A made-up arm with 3 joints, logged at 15 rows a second.
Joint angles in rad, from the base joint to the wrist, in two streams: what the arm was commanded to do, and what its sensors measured. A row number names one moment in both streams.
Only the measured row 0 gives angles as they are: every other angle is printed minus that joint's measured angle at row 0.
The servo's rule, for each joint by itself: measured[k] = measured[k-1] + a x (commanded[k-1-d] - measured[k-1]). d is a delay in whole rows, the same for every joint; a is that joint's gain. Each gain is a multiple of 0.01, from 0.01 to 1. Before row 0 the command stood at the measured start. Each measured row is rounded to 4 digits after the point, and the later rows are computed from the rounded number. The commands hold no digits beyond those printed.
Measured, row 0:
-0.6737 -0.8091 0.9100
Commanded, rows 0 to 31:
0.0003 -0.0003 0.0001
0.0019 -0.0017 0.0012
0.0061 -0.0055 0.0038
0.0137 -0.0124 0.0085
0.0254 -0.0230 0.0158
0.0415 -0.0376 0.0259
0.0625 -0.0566 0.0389
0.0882 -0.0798 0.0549
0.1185 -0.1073 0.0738
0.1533 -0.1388 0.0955
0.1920 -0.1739 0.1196
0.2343 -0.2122 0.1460
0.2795 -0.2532 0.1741
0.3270 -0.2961 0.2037
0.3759 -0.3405 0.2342
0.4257 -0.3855 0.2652
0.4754 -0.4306 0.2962
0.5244 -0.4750 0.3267
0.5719 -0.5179 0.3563
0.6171 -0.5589 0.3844
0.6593 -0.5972 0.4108
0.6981 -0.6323 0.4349
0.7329 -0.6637 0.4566
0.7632 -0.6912 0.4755
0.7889 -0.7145 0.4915
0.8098 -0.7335 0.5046
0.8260 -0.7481 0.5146
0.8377 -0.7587 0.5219
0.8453 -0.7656 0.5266
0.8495 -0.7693 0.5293
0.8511 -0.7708 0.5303
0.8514 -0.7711 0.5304
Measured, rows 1 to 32:
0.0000 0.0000 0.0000
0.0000 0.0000 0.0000
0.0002 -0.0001 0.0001
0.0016 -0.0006 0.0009
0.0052 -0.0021 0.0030
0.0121 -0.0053 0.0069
0.0229 -0.0108 0.0132
0.0380 -0.0191 0.0222
0.0578 -0.0307 0.0341
0.0824 -0.0459 0.0489
0.1116 -0.0649 0.0666
0.1454 -0.0878 0.0871
0.1831 -0.1145 0.1102
0.2246 -0.1448 0.1356
0.2691 -0.1784 0.1629
0.3160 -0.2149 0.1919
0.3645 -0.2538 0.2219
0.4141 -0.2946 0.2526
0.4638 -0.3368 0.2836
0.5129 -0.3796 0.3142
0.5607 -0.4225 0.3441
0.6064 -0.4648 0.3727
0.6492 -0.5058 0.3998
0.6888 -0.5450 0.4247
0.7245 -0.5818 0.4473
0.7558 -0.6157 0.4673
0.7826 -0.6463 0.4845
0.8046 -0.6733 0.4988
0.8219 -0.6965 0.5100
0.8347 -0.7158 0.5184
0.8433 -0.7312 0.5242
0.8483 -0.7430 0.5278
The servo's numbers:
d 2
a 0.81 0.31 0.71

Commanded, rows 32 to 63:
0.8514 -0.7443 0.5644
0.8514 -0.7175 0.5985
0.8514 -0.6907 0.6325
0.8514 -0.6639 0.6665
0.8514 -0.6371 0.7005
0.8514 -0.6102 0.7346
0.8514 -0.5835 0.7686
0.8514 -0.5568 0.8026
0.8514 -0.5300 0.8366
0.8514 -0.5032 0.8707
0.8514 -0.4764 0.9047
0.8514 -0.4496 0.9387
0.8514 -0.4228 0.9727
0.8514 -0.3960 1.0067
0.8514 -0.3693 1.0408
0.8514 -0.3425 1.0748
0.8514 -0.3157 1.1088
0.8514 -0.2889 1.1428
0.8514 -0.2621 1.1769
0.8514 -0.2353 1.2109
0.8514 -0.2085 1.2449
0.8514 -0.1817 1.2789
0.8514 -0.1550 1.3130
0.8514 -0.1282 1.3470
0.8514 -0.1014 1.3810
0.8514 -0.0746 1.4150
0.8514 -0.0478 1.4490
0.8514 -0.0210 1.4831
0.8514 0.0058 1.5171
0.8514 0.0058 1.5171
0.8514 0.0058 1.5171
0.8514 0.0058 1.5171
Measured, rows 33 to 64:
0.8506 -0.7516 0.5296
0.8512 -0.7576 0.5302
0.8514 -0.7535 0.5545
0.8514 -0.7423 0.5857
0.8514 -0.7263 0.6189
0.8514 -0.7070 0.6527
0.8514 -0.6853 0.6866
0.8514 -0.6620 0.7207
0.8514 -0.6377 0.7547
0.8514 -0.6126 0.7887
0.8514 -0.5870 0.8227
0.8514 -0.5610 0.8568
0.8514 -0.5348 0.8908
0.8514 -0.5084 0.9248
0.8514 -0.4819 0.9588
0.8514 -0.4553 0.9928
0.8514 -0.4286 1.0269
0.8514 -0.4019 1.0609
0.8514 -0.3752 1.0949
0.8514 -0.3484 1.1289
0.8514 -0.3216 1.1630
0.8514 -0.2948 1.1970
0.8514 -0.2680 1.2310
0.8514 -0.2412 1.2650
0.8514 -0.2145 1.2991
0.8514 -0.1877 1.3331
0.8514 -0.1609 1.3671
0.8514 -0.1341 1.4011
0.8514 -0.1073 1.4351
0.8514 -0.0805 1.4692
0.8514 -0.0537 1.5032
0.8514 -0.0353 1.5131

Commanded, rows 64 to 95:
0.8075 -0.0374 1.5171
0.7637 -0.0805 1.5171
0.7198 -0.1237 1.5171
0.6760 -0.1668 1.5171
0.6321 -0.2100 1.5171
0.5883 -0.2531 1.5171
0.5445 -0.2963 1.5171
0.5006 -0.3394 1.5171
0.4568 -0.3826 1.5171
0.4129 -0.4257 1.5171
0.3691 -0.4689 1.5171
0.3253 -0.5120 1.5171
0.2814 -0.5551 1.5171
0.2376 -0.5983 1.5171
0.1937 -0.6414 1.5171
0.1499 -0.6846 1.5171
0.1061 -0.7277 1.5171
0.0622 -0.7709 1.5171
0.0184 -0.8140 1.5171
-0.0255 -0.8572 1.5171
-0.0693 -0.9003 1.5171
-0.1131 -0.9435 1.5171
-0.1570 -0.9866 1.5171
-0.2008 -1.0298 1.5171
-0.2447 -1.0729 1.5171
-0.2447 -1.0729 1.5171
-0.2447 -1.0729 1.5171
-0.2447 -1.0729 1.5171
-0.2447 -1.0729 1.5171
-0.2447 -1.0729 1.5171
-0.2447 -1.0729 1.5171
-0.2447 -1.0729 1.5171
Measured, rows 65 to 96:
0.8514 -0.0226 1.5159
0.8514 -0.0138 1.5168
0.8158 -0.0211 1.5170
0.7736 -0.0395 1.5171
0.7300 -0.0656 1.5171
0.6863 -0.0970 1.5171
0.6424 -0.1320 1.5171
0.5986 -0.1695 1.5171
0.5548 -0.2088 1.5171
0.5109 -0.2493 1.5171
0.4671 -0.2906 1.5171
0.4232 -0.3325 1.5171
0.3794 -0.3748 1.5171
0.3356 -0.4173 1.5171
0.2917 -0.4600 1.5171
0.2479 -0.5029 1.5171
0.2040 -0.5458 1.5171
0.1602 -0.5888 1.5171
0.1164 -0.6319 1.5171
0.0725 -0.6750 1.5171
0.0287 -0.7181 1.5171
-0.0152 -0.7612 1.5171
-0.0590 -0.8043 1.5171
-0.1028 -0.8475 1.5171
-0.1467 -0.8906 1.5171
-0.1905 -0.9338 1.5171
-0.2344 -0.9769 1.5171
-0.2427 -1.0067 1.5171
-0.2443 -1.0272 1.5171
-0.2446 -1.0414 1.5171
-0.2447 -1.0512 1.5171
-0.2447 -1.0579 1.5171

